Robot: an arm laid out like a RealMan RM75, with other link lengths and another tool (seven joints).
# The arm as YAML. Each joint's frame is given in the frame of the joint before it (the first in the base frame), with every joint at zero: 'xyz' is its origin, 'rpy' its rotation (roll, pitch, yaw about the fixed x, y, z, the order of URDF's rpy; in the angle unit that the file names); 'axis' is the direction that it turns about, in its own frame. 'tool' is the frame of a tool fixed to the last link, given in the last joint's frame.
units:
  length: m
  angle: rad
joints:
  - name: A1
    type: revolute
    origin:
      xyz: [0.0, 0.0, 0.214]
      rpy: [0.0, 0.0, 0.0]
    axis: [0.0, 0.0, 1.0]
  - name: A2
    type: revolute
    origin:
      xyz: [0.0, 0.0, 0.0]
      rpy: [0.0, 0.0, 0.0]
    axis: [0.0, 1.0, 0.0]
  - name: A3
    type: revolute
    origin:
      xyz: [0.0, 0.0, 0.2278]
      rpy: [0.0, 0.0, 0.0]
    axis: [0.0, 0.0, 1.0]
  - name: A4
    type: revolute
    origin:
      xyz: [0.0, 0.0, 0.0]
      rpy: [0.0, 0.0, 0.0]
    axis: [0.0, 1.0, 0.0]
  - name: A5
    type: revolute
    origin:
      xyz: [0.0, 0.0, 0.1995]
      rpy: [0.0, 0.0, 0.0]
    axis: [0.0, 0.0, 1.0]
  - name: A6
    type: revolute
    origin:
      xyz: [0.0, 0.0, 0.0]
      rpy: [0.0, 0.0, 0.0]
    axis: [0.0, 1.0, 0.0]
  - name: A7
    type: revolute
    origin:
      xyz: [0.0, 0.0, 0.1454]
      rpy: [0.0, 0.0, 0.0]
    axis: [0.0, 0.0, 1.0]
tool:
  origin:
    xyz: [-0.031, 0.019, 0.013]
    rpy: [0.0, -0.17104, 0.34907]
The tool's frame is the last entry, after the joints.
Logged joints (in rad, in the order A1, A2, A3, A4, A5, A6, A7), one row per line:
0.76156 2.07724 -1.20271 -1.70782 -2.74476 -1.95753 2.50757
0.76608 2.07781 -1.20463 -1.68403 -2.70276 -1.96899 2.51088
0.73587 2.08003 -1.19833 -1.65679 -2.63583 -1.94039 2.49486
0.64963 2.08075 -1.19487 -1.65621 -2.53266 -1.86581 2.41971
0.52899 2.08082 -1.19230 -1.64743 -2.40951 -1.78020 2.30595
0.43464 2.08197 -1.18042 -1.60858 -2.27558 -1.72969 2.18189
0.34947 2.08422 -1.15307 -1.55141 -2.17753 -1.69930 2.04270
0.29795 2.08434 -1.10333 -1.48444 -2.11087 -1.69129 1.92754
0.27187 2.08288 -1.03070 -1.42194 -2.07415 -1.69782 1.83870
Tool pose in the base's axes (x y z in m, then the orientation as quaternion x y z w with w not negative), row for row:
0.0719 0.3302 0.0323 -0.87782 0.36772 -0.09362 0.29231
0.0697 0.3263 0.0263 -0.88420 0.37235 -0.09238 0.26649
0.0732 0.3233 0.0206 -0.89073 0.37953 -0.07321 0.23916
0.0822 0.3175 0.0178 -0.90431 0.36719 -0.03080 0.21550
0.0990 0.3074 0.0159 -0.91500 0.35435 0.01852 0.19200
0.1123 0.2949 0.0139 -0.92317 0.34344 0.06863 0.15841
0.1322 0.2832 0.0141 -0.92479 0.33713 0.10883 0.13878
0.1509 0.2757 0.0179 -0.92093 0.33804 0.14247 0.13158
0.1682 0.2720 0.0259 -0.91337 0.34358 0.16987 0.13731
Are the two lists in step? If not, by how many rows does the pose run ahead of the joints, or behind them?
They are in step.
